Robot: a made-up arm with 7 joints.
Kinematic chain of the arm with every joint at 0, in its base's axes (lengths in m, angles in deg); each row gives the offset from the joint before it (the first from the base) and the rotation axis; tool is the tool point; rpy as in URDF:
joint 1: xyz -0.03 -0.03 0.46 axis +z
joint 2: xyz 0 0.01 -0.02 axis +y
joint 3: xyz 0 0 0.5 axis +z
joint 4: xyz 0.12 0 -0.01 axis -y
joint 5: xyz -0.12 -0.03 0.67 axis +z
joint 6: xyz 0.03 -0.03 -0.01 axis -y
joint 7: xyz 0.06 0.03 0 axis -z
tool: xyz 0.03 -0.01 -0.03 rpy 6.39 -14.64 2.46
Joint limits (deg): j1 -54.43..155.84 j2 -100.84..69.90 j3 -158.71..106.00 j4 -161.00..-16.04 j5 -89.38..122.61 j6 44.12..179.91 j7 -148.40..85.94
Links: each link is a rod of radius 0.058 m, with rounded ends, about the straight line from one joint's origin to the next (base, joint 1, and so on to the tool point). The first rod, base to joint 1, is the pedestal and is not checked.
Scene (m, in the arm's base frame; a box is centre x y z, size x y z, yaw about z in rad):
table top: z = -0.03
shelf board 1: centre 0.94 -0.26 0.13 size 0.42 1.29 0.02 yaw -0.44
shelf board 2: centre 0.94 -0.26 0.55 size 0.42 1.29 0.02 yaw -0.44
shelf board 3: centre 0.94 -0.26 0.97 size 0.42 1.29 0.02 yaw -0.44
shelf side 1: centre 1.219 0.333 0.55 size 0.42 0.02 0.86 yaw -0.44
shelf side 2: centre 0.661 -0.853 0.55 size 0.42 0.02 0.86 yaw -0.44
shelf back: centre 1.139 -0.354 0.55 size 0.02 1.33 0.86 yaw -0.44
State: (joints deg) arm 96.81 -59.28 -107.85 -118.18 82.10 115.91 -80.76
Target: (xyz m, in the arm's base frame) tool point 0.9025 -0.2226 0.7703
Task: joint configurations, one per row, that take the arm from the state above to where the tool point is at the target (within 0.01 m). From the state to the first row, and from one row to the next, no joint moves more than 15 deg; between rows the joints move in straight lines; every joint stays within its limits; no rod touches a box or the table.
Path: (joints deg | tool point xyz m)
1: 87.74 -59.08 -103.35 -129.59 81.11 115.03 -81.84 | 0.7121 -0.2633 0.3515
2: 78.66 -58.89 -98.85 -141.00 80.11 114.16 -82.93 | 0.6239 -0.2216 0.3526
3: 69.59 -58.69 -94.36 -152.41 79.12 113.28 -84.01 | 0.5332 -0.1723 0.3535
4: 71.86 -62.93 -83.18 -148.61 78.85 112.00 -84.15 | 0.5807 -0.1294 0.4808
5: 74.13 -67.17 -71.99 -144.81 78.58 110.71 -84.29 | 0.5941 -0.0914 0.6226
6: 76.40 -71.40 -60.81 -141.00 78.31 109.43 -84.43 | 0.5704 -0.0662 0.7703
7: 85.34 -63.96 -70.82 -126.94 79.73 111.14 -83.19 | 0.7058 -0.1160 0.7504
8: 94.28 -56.51 -80.82 -112.87 81.14 112.86 -81.95 | 0.8189 -0.1691 0.7411
9: 103.23 -49.07 -90.83 -98.81 82.56 114.58 -80.72 | 0.9025 -0.2226 0.7703

